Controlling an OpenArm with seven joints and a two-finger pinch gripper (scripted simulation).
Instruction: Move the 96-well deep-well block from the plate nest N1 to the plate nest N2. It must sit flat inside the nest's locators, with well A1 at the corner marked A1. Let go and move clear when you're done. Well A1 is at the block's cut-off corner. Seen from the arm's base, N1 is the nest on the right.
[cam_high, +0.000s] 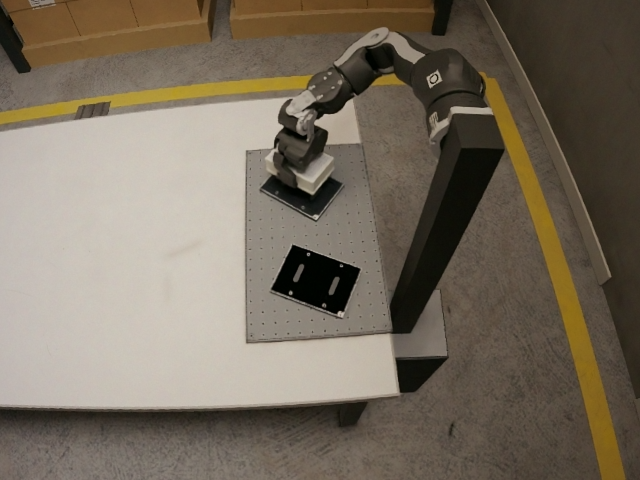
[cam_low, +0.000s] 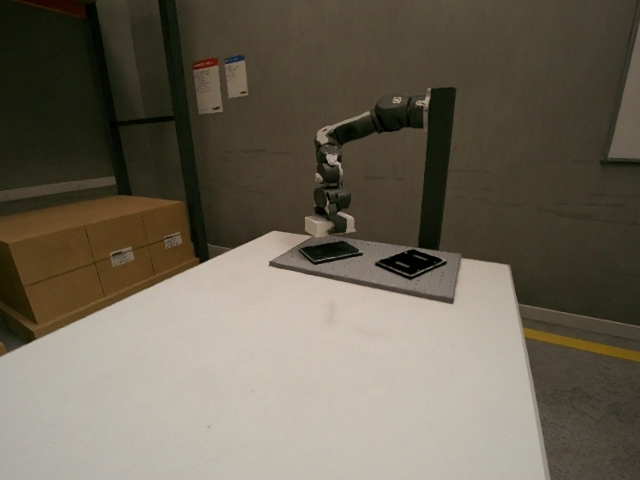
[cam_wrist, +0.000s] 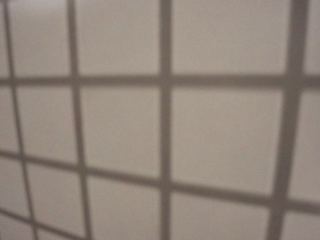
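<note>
Now: the nest 24 cm to the left of my hand, 8 cm below it and 4 cm behind it. Also, from my hand: white deep-well block (1 cm above).
</note>
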